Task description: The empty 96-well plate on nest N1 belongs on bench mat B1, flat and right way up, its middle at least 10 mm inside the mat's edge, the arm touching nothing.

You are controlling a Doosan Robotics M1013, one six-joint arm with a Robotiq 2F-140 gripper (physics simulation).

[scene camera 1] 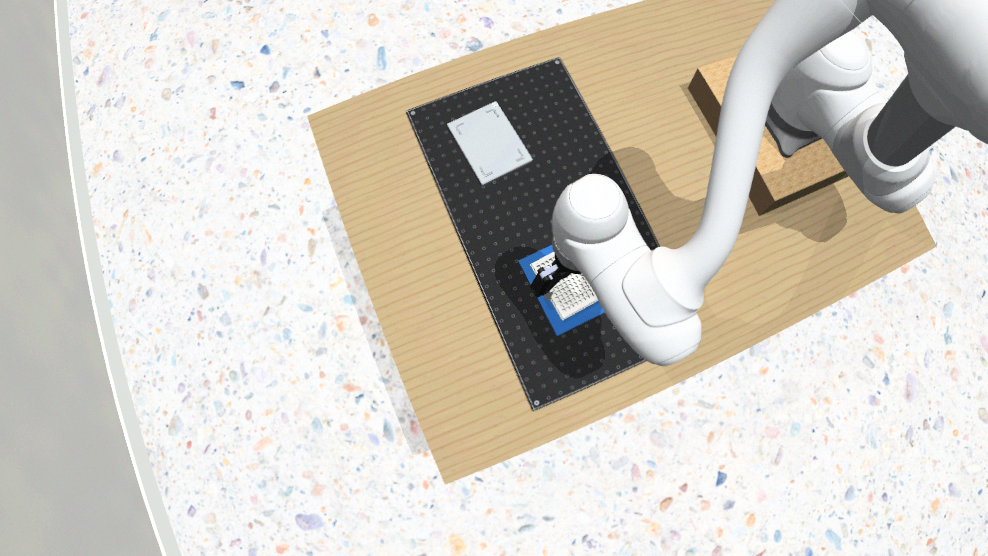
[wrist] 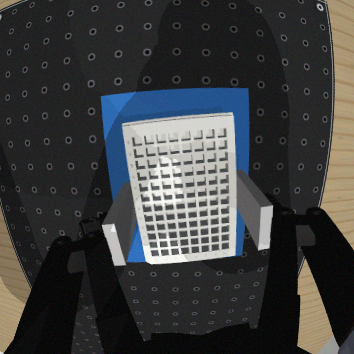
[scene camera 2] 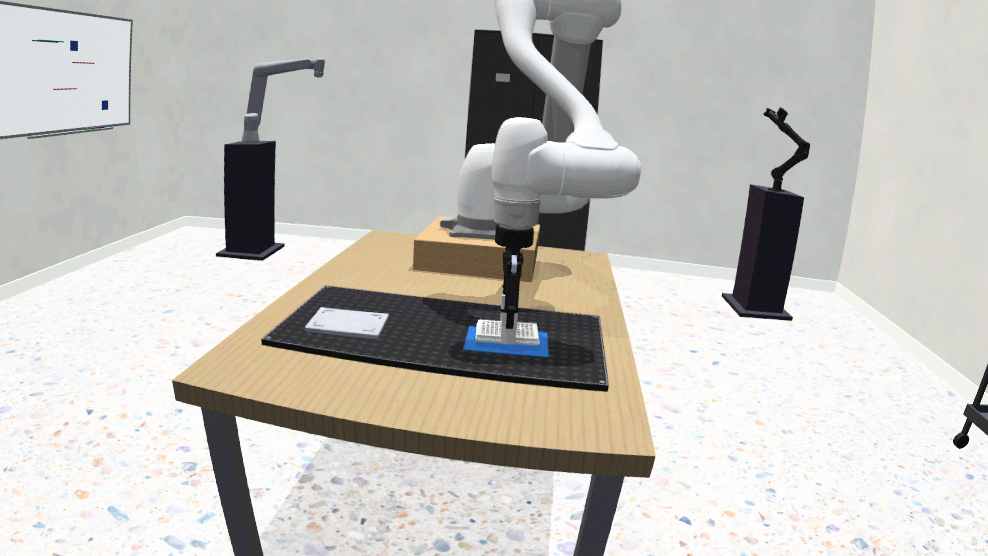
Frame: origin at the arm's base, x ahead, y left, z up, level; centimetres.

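Where they show: gripper, fingertip midpoint: (scene camera 1: 564,282) (wrist: 184,192) (scene camera 2: 507,334); arm's base, origin of the base link: (scene camera 1: 791,112) (scene camera 2: 481,232).
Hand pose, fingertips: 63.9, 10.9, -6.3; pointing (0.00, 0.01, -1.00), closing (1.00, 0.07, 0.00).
Observation:
Each offset is from my fingertips to the top centre of the thing, as dx, dy, dz. Level surfaces: height alone.
The white 96-well plate @(+0.0, +0.0, +1.3) (scene camera 1: 574,295) (scene camera 2: 489,330) (wrist: 182,150) is right way up and looks level, between the fingers of my gripper (scene camera 2: 509,333) (wrist: 184,192). My gripper is shut on it across its short sides, one finger at each long edge. The plate is over the blue bench mat B1 @(dz -1.5) (scene camera 1: 561,327) (scene camera 2: 543,344) (wrist: 175,100), at or just above its surface; I cannot tell whether they touch. Blue shows around most of it. The arm hides part of plate and mat in scene camera 1. The pale grey nest N1 @(-0.1, -34.4, -0.3) (scene camera 1: 489,142) (scene camera 2: 346,322) bears no plate.
Nest and mat are on a black perforated board @(dz -1.8) (scene camera 1: 476,221) (scene camera 2: 414,338) (wrist: 45,150) on the wooden table @(dz -3.1) (scene camera 1: 386,276) (scene camera 2: 359,394). The arm's base stands on a wooden block (scene camera 1: 794,186) (scene camera 2: 469,259) at the back of the table.

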